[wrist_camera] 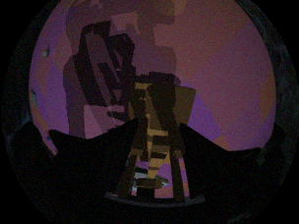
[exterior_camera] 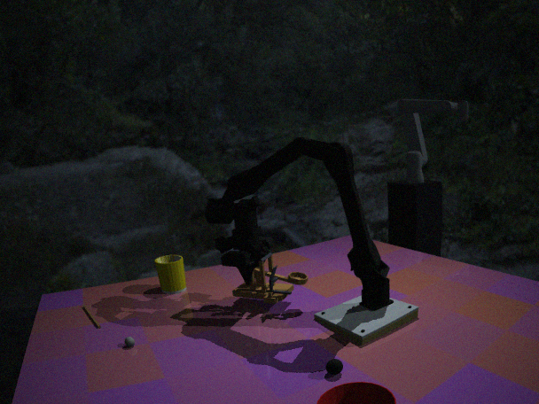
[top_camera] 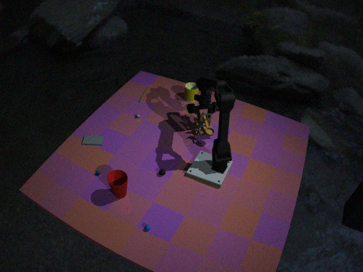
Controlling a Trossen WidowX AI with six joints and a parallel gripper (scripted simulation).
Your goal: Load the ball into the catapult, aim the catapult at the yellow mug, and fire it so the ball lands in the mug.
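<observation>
My gripper tip is 420 mm to the right of the black ball, 50 mm above it and 10 mm short of it. From my gripper tip the other things lie so: grey ball 360 mm ahead, 120 mm to the left, 50 mm below; then wooden catapult 60 mm to the left, 40 mm behind, 20 mm above; then yellow mug 220 mm to the right, 180 mm ahead, 30 mm below.
</observation>
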